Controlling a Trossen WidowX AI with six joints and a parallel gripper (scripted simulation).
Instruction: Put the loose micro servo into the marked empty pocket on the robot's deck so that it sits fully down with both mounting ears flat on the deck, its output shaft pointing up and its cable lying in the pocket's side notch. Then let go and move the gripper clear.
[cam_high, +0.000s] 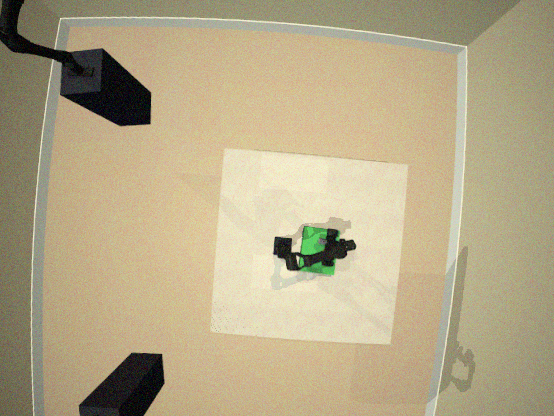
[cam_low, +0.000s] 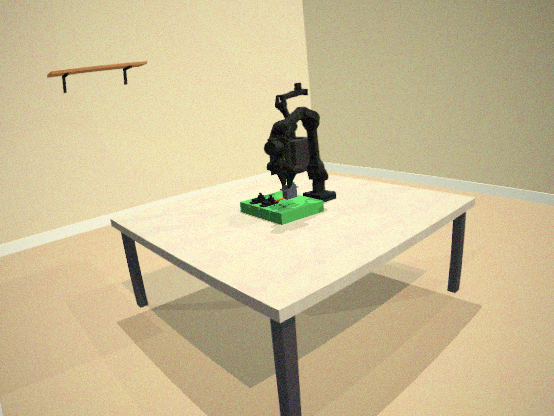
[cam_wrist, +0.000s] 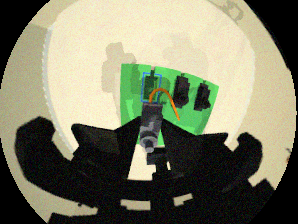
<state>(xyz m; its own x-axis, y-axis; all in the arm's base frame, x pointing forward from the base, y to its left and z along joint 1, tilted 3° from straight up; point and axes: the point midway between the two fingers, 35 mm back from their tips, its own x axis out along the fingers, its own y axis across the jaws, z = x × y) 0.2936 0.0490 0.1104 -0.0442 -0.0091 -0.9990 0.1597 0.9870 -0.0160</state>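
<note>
Now: the green deck 80 mm behind my gripper tip, 60 mm to the right of it and 100 mm below it.
</note>
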